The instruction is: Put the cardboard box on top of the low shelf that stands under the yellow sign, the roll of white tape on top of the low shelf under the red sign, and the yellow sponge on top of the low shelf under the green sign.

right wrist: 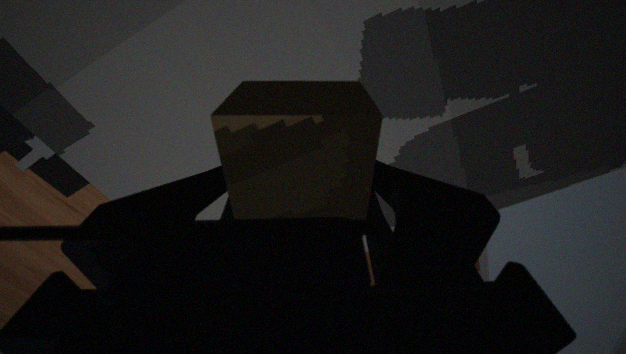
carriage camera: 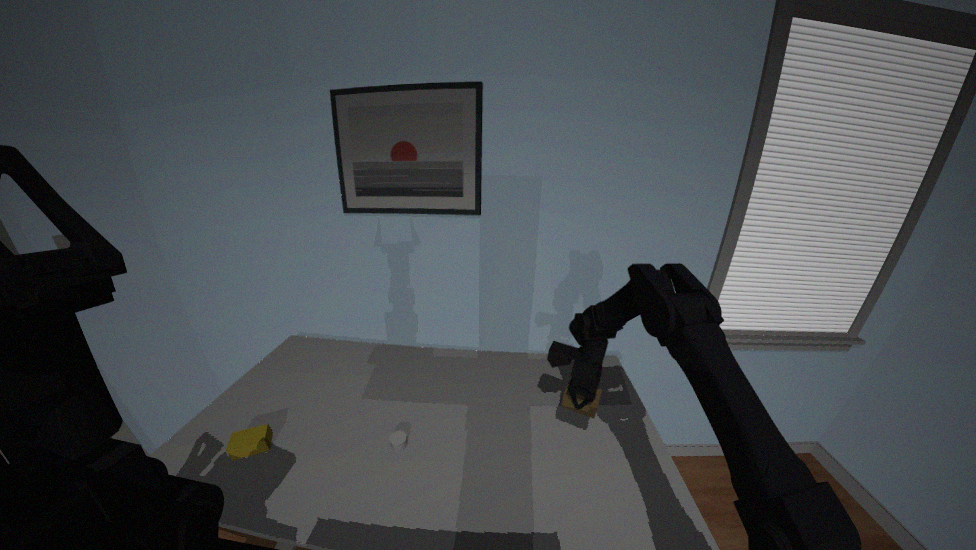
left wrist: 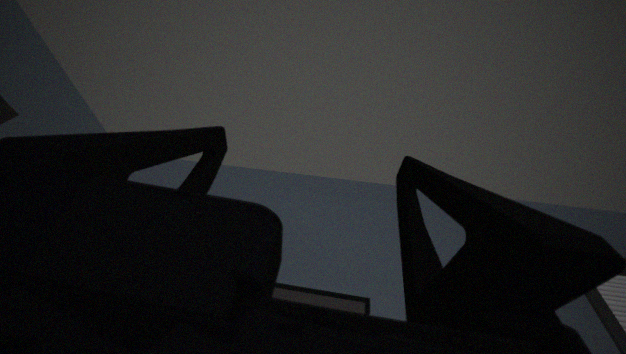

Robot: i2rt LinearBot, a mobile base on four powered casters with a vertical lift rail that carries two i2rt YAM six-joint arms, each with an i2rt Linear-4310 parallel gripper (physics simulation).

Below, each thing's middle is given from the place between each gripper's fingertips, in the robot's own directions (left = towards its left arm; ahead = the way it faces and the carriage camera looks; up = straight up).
I see my left gripper 350 mm short of the yellow sponge [carriage camera: 244, 443], 370 mm to the right of it and 750 mm above it. Also, from my left hand: cardboard box [right wrist: 288, 149] 440 mm ahead, 570 mm to the right, 590 mm below; then framed picture [carriage camera: 410, 148] 940 mm ahead, 30 mm above.
Right now my right hand is 10 mm below the cardboard box. Also, from my right hand: yellow sponge 90 mm behind, 940 mm to the left, 140 mm below; then framed picture 500 mm ahead, 570 mm to the left, 640 mm above.
